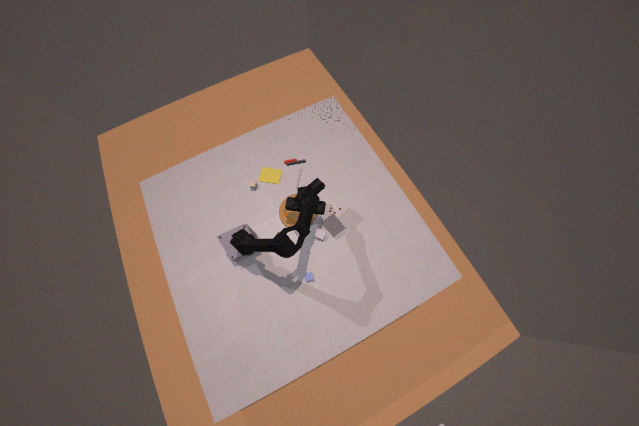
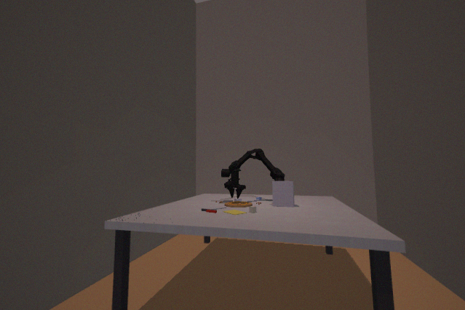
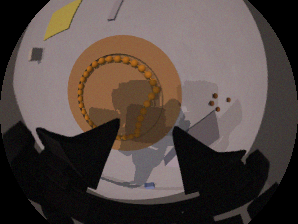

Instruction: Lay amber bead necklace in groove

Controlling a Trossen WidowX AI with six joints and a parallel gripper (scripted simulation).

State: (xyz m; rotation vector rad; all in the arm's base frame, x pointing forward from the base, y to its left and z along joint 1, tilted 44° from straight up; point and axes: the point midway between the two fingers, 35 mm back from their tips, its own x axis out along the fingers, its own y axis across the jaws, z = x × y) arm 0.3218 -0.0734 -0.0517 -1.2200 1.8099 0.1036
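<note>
Now: gripper tip 40 mm to the right of the round bead board, 30 mm past it and 30 mm above it. The rest, counted from my gripper tip: thin grey bar (210 mm to the left, 70 mm ahead, 40 mm below); yellow pad (310 mm to the left, 60 mm behind, 40 mm below); grey square plate (120 mm to the right, 80 mm ahead, 40 mm below).
</note>
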